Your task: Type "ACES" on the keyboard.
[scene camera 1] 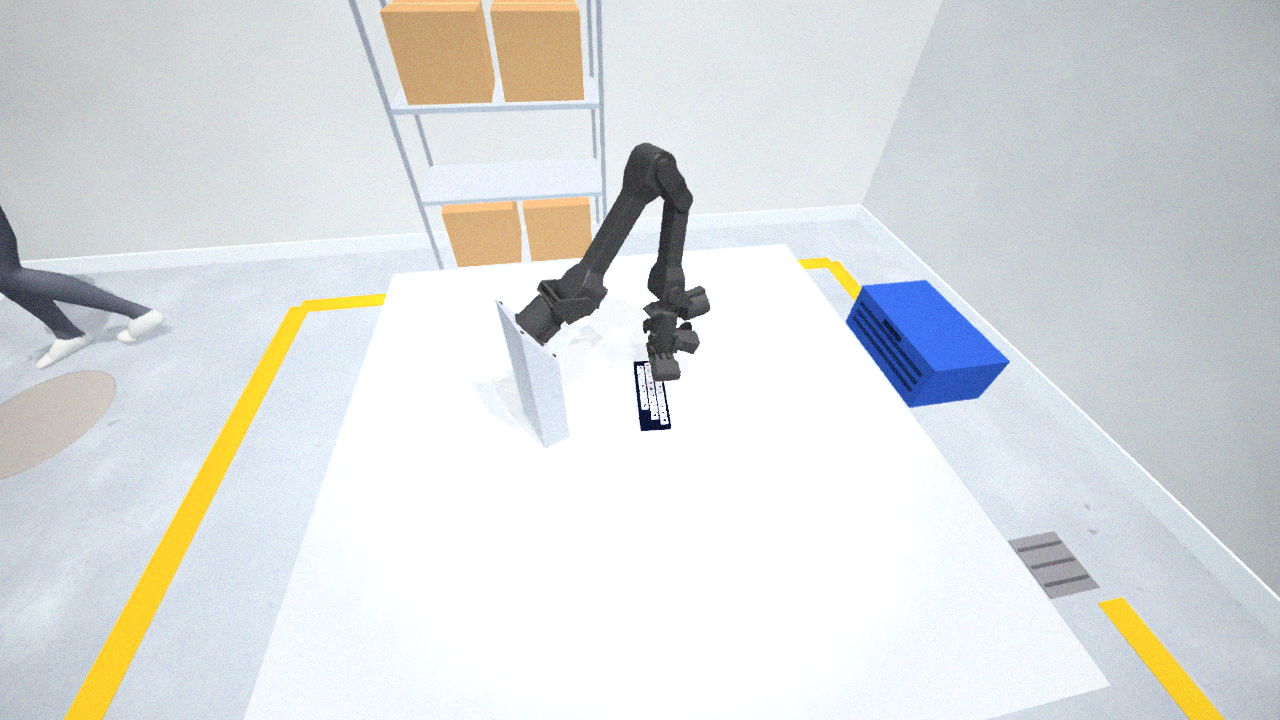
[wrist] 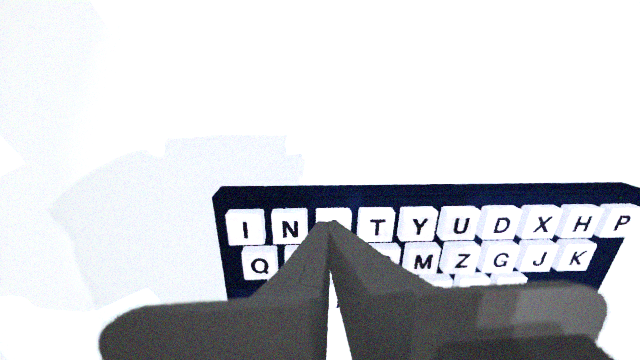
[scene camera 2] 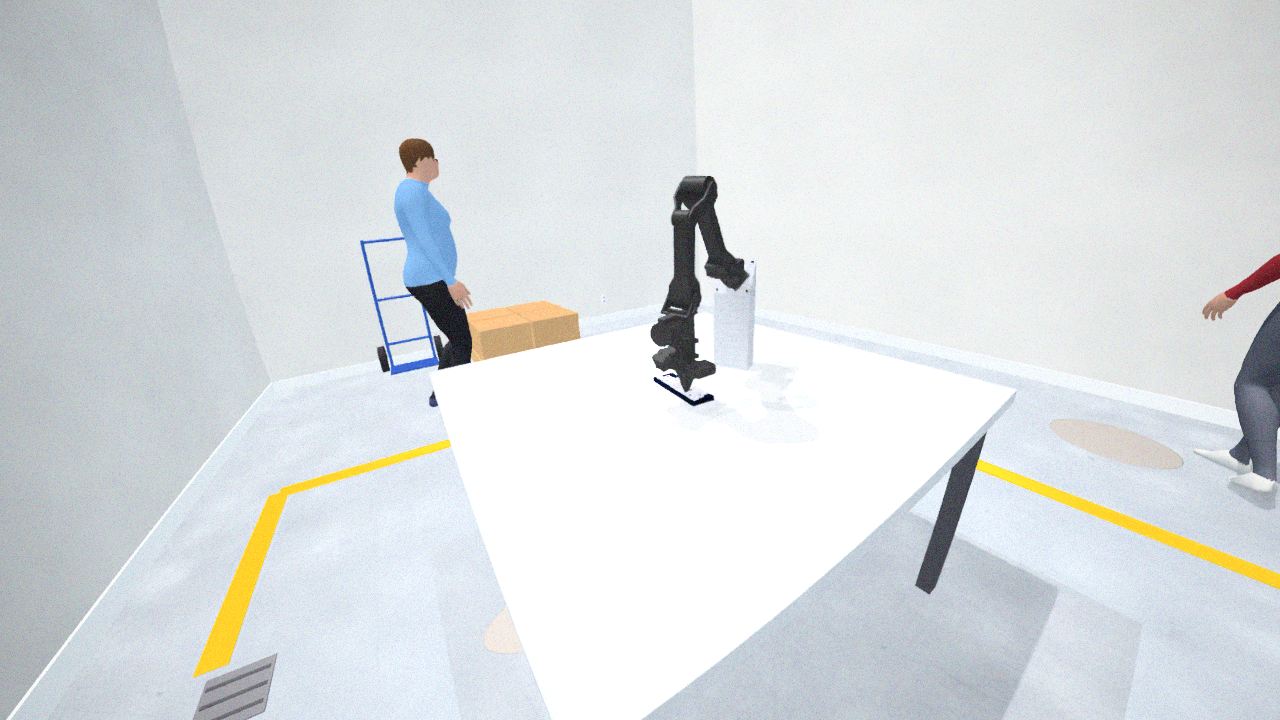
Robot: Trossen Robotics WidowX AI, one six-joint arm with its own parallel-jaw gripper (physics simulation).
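Places are measured from the arm's base along level axes (x left, y up, z ahead), in centimetres.
Pixels of known places: gripper, fingertip midpoint: (wrist: 326,230) (scene camera 2: 686,391); arm's base, link origin: (scene camera 1: 528,330) (scene camera 2: 735,277).
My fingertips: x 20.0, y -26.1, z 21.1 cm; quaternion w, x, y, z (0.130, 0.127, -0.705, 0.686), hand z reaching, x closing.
For each thing: its top centre in the pictures, then the offset to it from my fingertips. Level surfaces: height alone.
- dark blue keyboard, top centre: (wrist: 433,261) (scene camera 1: 651,390) (scene camera 2: 681,384) dx -5.7, dy -0.4, dz -0.3 cm
- white table, surface height: dy -2.1 cm
- I, top centre: (wrist: 245,230) dx +3.4, dy -0.4, dz -1.3 cm
- N, top centre: (wrist: 289,229) dx +1.5, dy -0.4, dz -0.7 cm
- key with its letter hidden, top centre: (wrist: 333,228) dx -0.4, dy -0.4, dz +0.0 cm
- T, top centre: (wrist: 376,227) dx -2.2, dy -0.4, dz +0.6 cm
- Q, top centre: (wrist: 259,266) dx +2.3, dy -0.4, dz -3.0 cm
The dark blue keyboard (scene camera 1: 641,419) (scene camera 2: 666,386) (wrist: 420,194) with white keys lies on the white table (scene camera 1: 626,555) (scene camera 2: 626,483). In the wrist view its top row shows I (wrist: 245,227), N (wrist: 289,227), a key with its letter hidden (wrist: 333,214), then T (wrist: 378,225), Y, U, D, X, H and P. Q (wrist: 259,263), M, Z, G, J and K show below. My gripper (scene camera 1: 664,374) (scene camera 2: 686,386) (wrist: 326,230) is shut and empty. Its tips overlap the key between N and T; contact cannot be told. The C, E and S letters cannot be read; the fingers cover much of the lower rows.
A white upright panel (scene camera 1: 533,385) (scene camera 2: 733,329) stands beside the arm's base. A blue cabinet (scene camera 1: 930,326) is beyond the table edge. A shelf rack (scene camera 1: 496,108) with boxes stands behind. A person in blue (scene camera 2: 424,234), a hand truck (scene camera 2: 374,284) and boxes (scene camera 2: 505,336) are beyond the table.
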